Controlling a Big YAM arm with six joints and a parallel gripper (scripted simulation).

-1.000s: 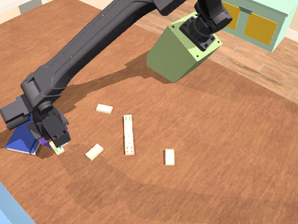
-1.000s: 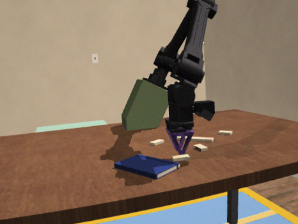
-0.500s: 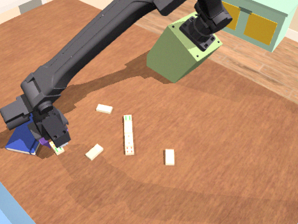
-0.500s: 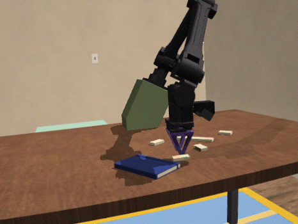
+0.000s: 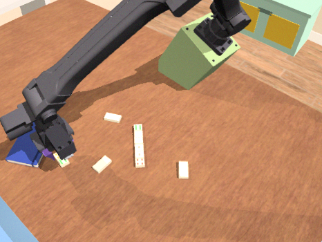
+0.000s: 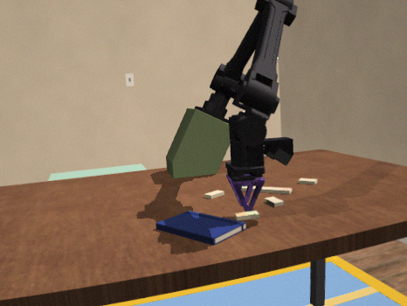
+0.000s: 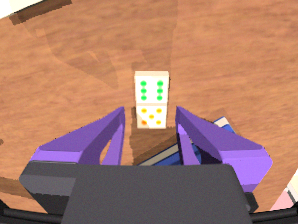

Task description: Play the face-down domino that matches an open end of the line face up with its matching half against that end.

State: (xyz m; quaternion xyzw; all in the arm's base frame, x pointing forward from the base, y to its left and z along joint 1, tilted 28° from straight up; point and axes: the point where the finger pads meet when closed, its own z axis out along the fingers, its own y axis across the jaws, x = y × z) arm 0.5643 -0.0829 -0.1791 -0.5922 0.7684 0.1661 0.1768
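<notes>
Now: the book 2 cm ahead of my hand, 12 cm to the right of it and 2 cm below it.
</notes>
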